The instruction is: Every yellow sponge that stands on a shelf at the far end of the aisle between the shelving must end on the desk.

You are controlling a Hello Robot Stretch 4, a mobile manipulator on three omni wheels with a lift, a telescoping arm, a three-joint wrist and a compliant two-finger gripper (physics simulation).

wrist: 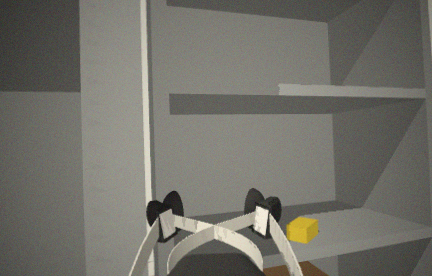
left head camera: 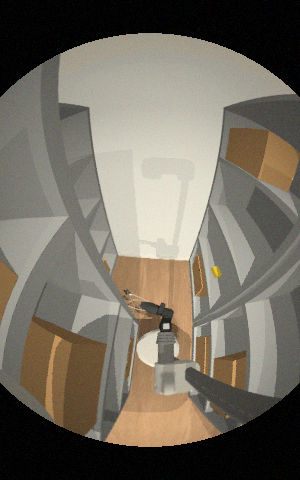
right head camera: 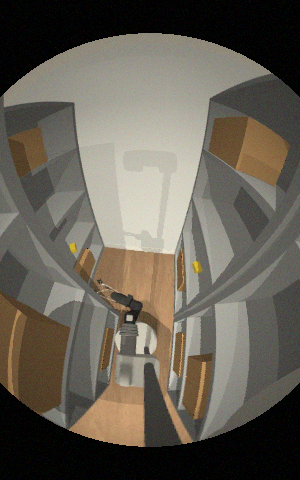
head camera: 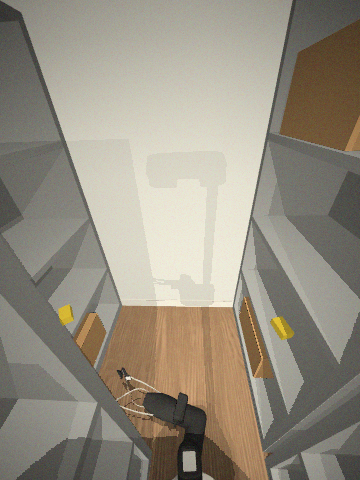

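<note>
One yellow sponge stands on a low shelf board of the left shelving at the far end. A second yellow sponge is on a low shelf of the right shelving. My gripper is open and empty. It points at the left shelving, with one fingertip hidden behind a shelving post in the head view. In the wrist view the left sponge is to the right of the fingers, apart from them. The desk does not show in these views.
The shelving post stands close by the fingers. Cardboard boxes sit low on both sides, and a large box sits high on the right. A pale wall closes the narrow aisle.
</note>
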